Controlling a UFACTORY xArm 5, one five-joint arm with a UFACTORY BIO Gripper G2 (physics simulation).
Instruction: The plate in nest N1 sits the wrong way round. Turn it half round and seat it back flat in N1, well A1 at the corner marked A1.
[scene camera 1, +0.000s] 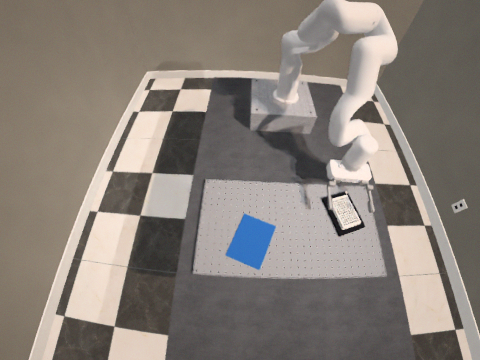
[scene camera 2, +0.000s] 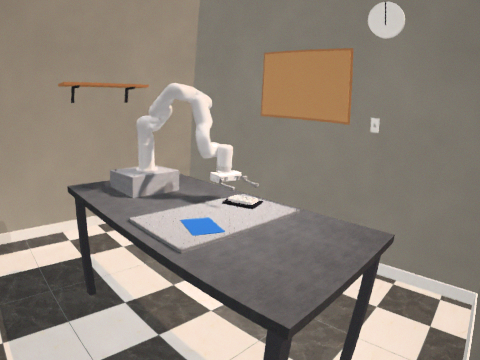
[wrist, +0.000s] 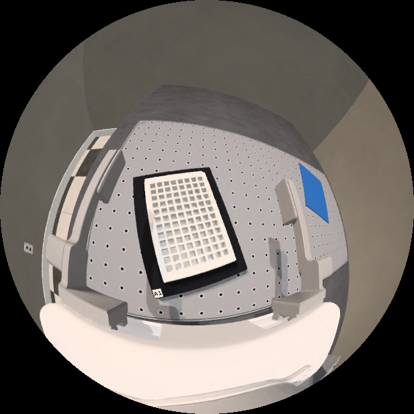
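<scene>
A white plate with a grid of wells (scene camera 1: 346, 212) (scene camera 2: 243, 199) (wrist: 190, 225) lies in the black nest (scene camera 1: 352, 231) (scene camera 2: 255, 204) (wrist: 149, 240) on the perforated board. The nest's A1 label (wrist: 157, 293) is at its lower left corner in the wrist view. The plate's upper right corner looks slightly cut off there; well lettering cannot be read. My gripper (scene camera 1: 351, 209) (scene camera 2: 245, 186) (wrist: 199, 189) is open and empty, above the plate. In the wrist view its fingers stand wide apart on either side of the plate, touching neither plate nor nest.
A flat blue rectangle (scene camera 1: 251, 241) (scene camera 2: 202, 226) (wrist: 315, 192) lies on the perforated board (scene camera 1: 300, 250) (scene camera 2: 165, 225), well to one side of the nest. The arm's grey base block (scene camera 1: 282, 122) (scene camera 2: 150, 182) stands on the dark table (scene camera 1: 280, 320) (scene camera 2: 300, 260) behind the board.
</scene>
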